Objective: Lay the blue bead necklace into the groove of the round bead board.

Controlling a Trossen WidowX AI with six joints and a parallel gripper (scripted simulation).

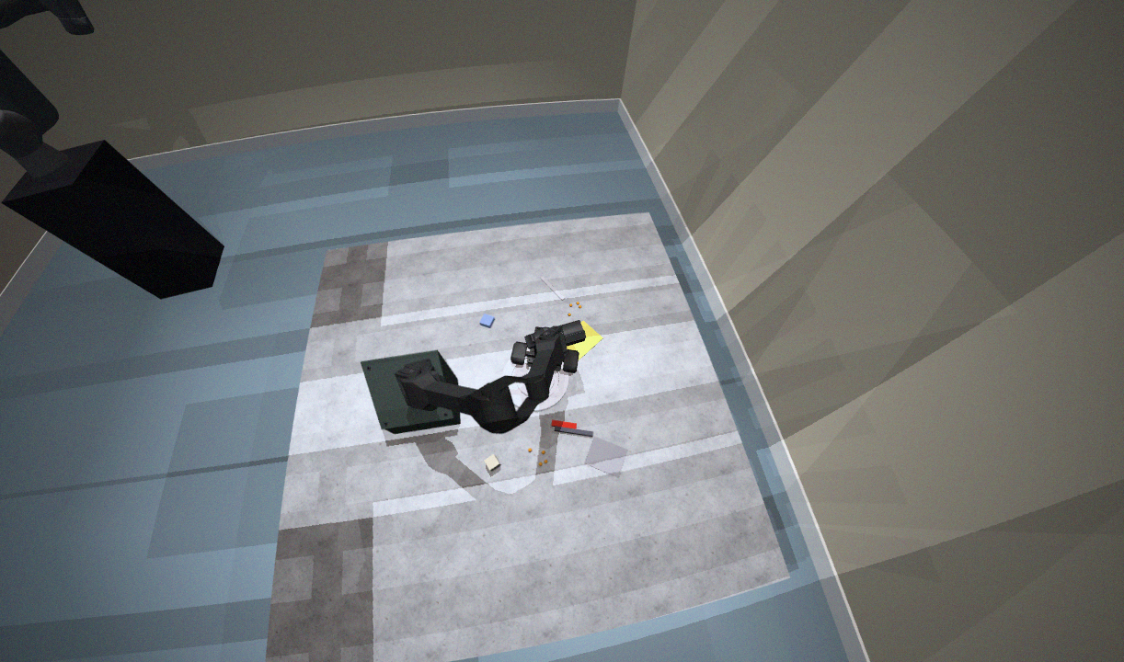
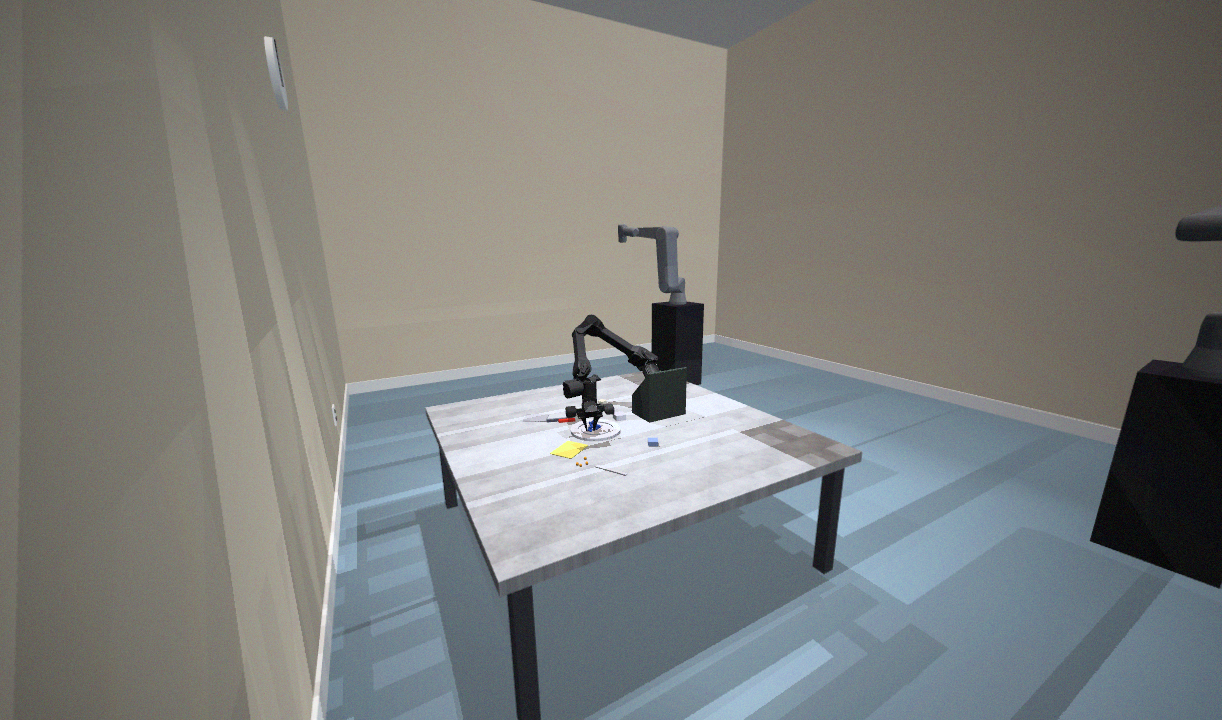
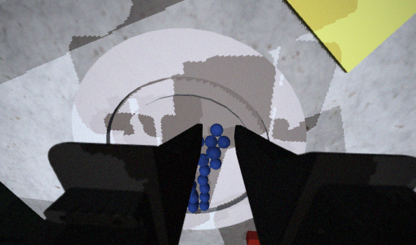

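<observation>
The round white bead board lies 40 mm behind my gripper tip, 20 mm to the right of it and 10 mm below it. From my gripper tip the other things lie so: blue block: 210 mm to the left, 140 mm behind, 10 mm below; then yellow sheet: 130 mm ahead, 70 mm to the left, 20 mm below; then grey tool: 190 mm to the right, 20 mm ahead, 10 mm below.
</observation>
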